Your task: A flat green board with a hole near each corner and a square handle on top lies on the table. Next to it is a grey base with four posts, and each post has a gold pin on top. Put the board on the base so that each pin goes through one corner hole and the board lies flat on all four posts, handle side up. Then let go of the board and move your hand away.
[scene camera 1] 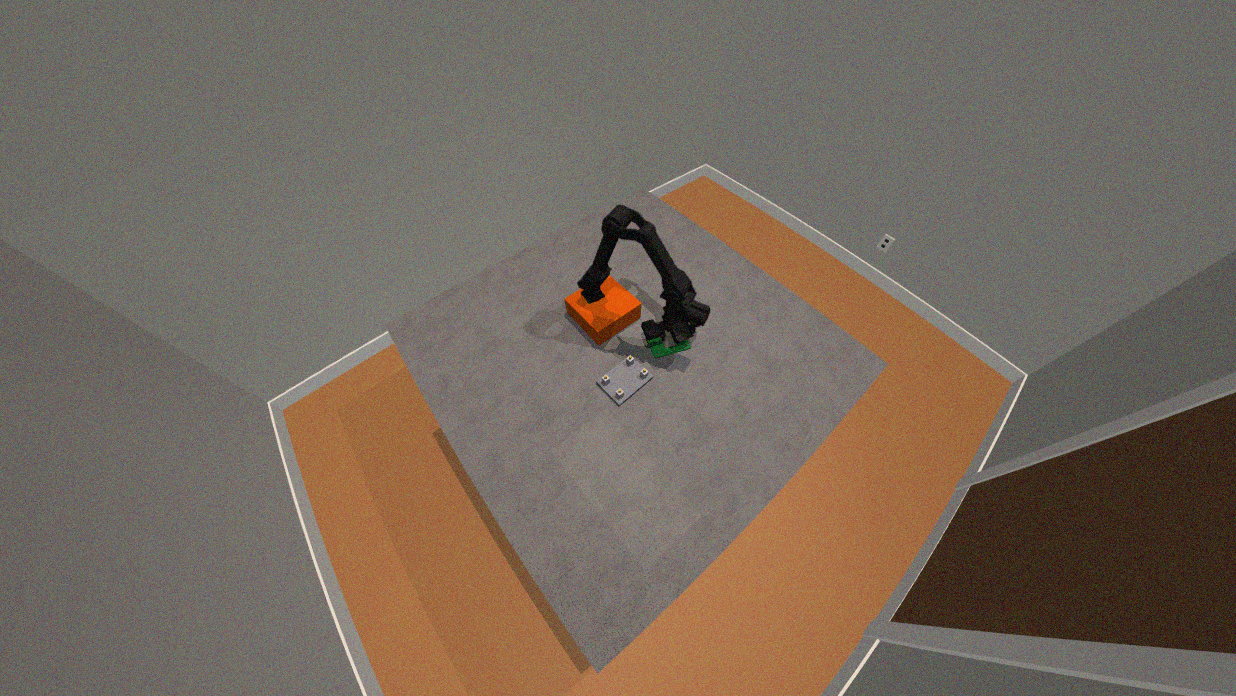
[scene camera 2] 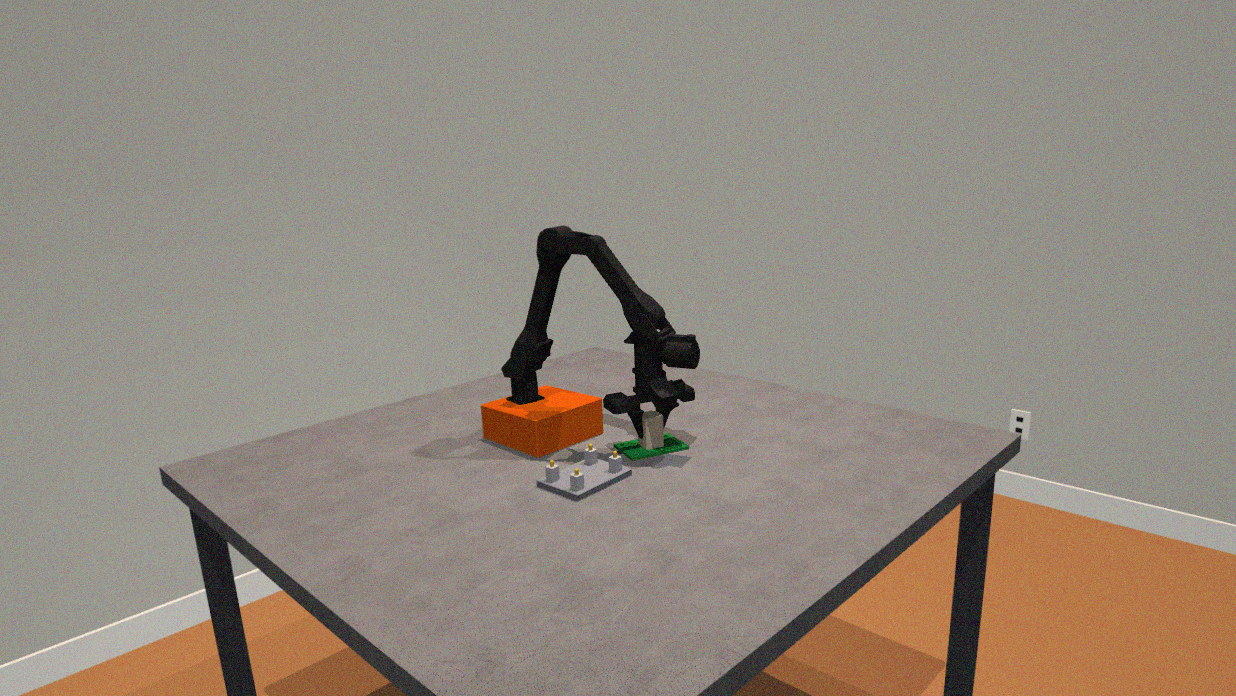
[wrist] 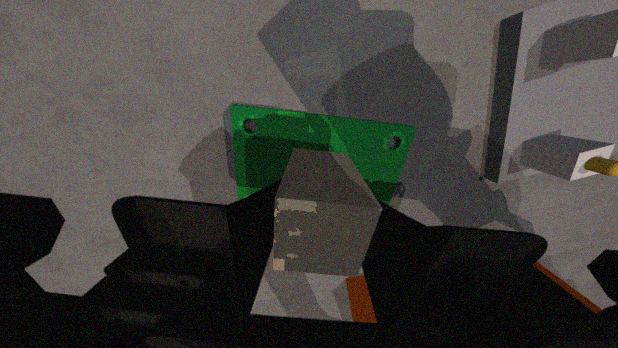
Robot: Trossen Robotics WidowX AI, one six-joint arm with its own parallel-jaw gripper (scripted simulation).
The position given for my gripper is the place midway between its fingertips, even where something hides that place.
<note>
I see my gripper [scene camera 2: 650, 436] and a grey base [wrist: 528, 102].
My gripper shows as well in scene camera 1 [scene camera 1: 668, 338] and in the wrist view [wrist: 317, 187].
</note>
